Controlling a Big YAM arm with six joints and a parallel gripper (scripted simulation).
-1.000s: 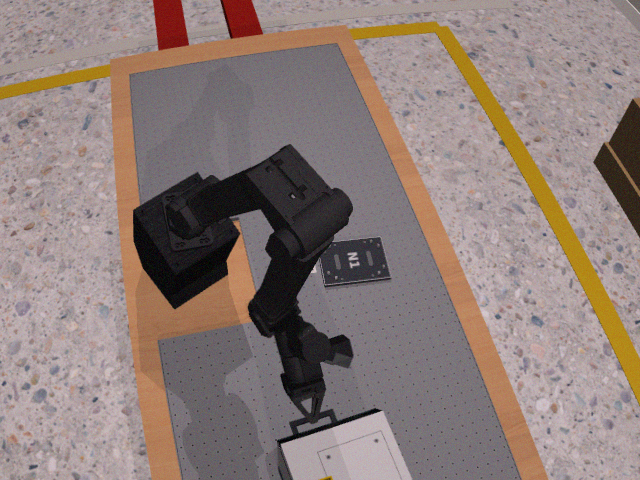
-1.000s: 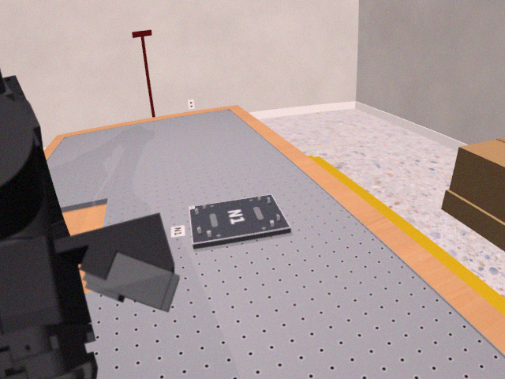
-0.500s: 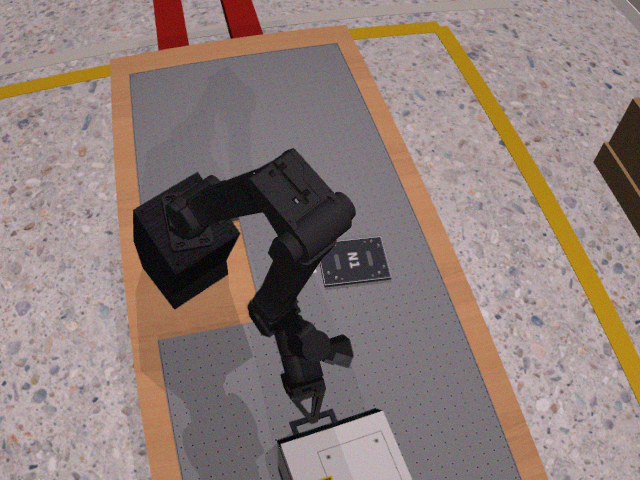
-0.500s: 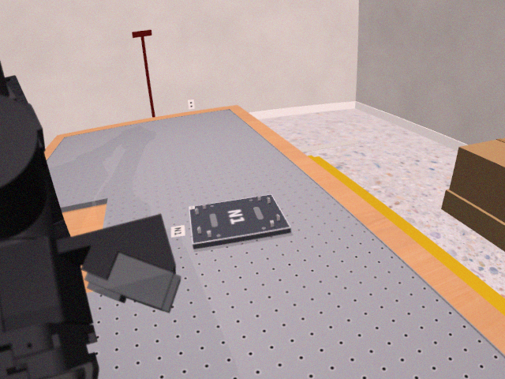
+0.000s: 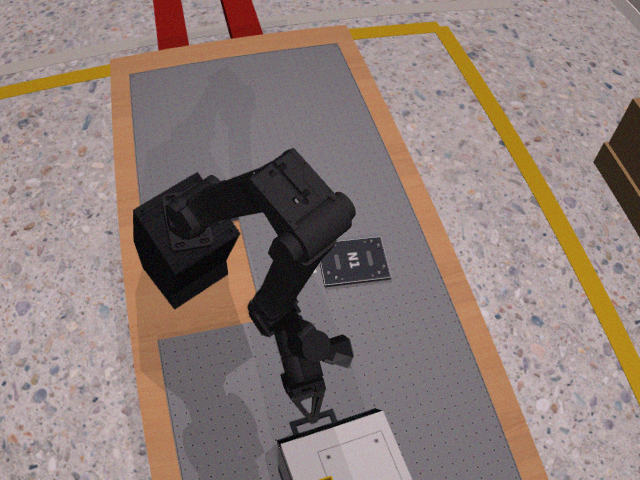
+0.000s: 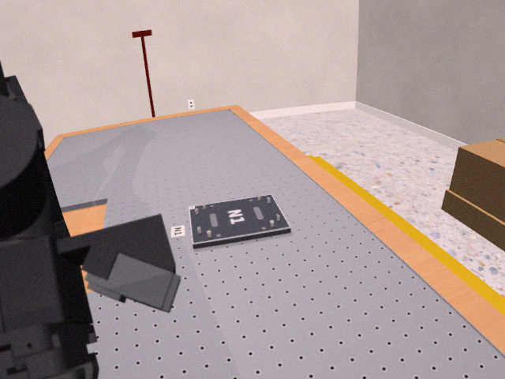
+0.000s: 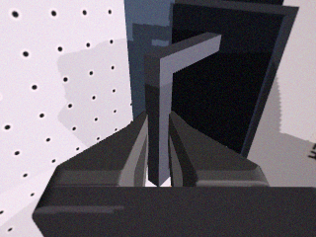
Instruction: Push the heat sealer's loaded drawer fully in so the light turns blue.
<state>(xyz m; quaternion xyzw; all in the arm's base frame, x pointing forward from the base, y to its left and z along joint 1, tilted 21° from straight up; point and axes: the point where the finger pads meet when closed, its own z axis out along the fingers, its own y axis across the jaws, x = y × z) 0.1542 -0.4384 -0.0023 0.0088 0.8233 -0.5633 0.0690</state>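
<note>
Now: hand 12 cm to the left of the black drawer and 1 cm above it.
</note>
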